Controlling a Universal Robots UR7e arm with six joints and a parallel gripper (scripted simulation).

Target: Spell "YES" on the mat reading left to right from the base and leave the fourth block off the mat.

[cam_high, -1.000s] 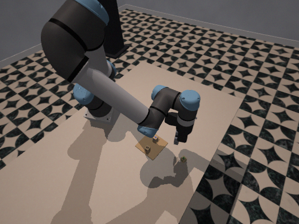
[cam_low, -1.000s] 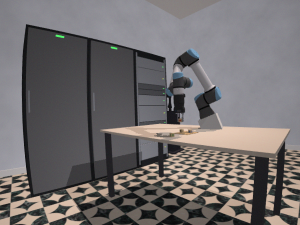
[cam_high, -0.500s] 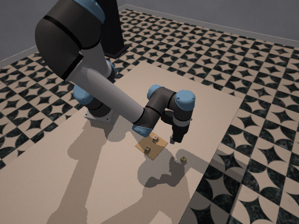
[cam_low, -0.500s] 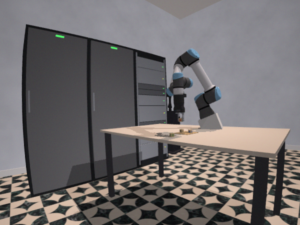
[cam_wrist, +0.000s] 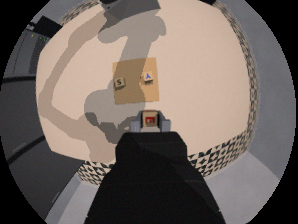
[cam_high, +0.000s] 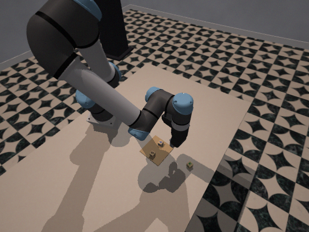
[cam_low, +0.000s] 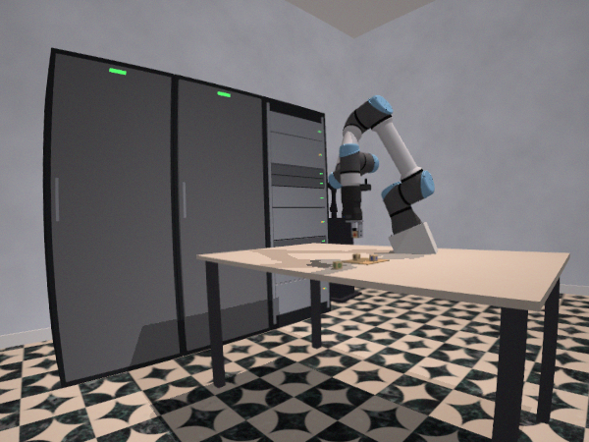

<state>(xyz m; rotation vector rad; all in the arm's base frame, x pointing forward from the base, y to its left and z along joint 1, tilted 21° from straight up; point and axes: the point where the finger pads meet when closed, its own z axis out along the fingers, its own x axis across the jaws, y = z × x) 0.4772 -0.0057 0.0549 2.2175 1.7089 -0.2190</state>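
My hand is 9 cm past the mat, 2 cm to the left of it and 12 cm above it. Also, from my hand: S block (10 cm behind, 6 cm to the right, 11 cm below).
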